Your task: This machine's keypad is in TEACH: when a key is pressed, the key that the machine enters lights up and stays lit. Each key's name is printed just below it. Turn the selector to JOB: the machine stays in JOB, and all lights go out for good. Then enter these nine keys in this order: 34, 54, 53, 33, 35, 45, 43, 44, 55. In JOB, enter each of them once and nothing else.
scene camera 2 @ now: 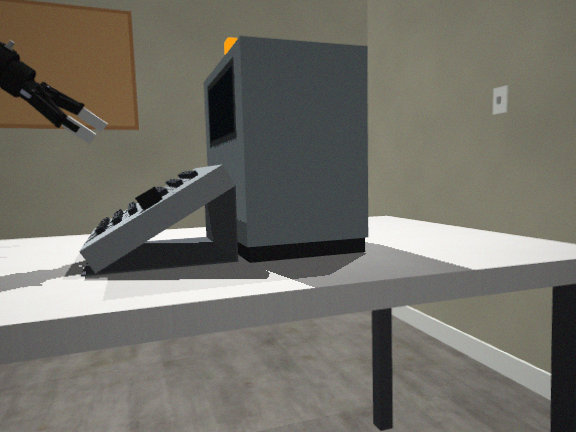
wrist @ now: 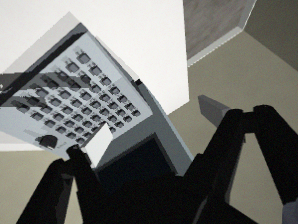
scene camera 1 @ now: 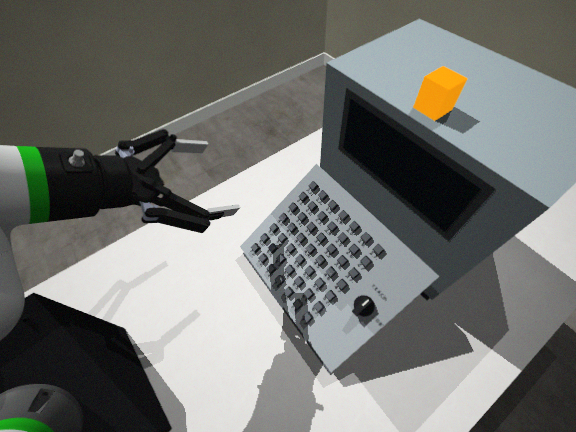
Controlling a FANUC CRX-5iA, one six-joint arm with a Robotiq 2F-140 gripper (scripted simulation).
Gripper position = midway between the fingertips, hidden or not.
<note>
In view: the gripper [scene camera 1: 219, 177], a keypad [scene camera 1: 397, 276] and a grey machine [scene camera 1: 454, 183].
The gripper also shows in scene camera 2 [scene camera 2: 99, 133] and in the wrist view [wrist: 152, 118]. The keypad shows as well in scene camera 2 [scene camera 2: 124, 247]. The grey machine also shows in scene camera 2 [scene camera 2: 288, 119] and in the wrist view [wrist: 150, 148].
</note>
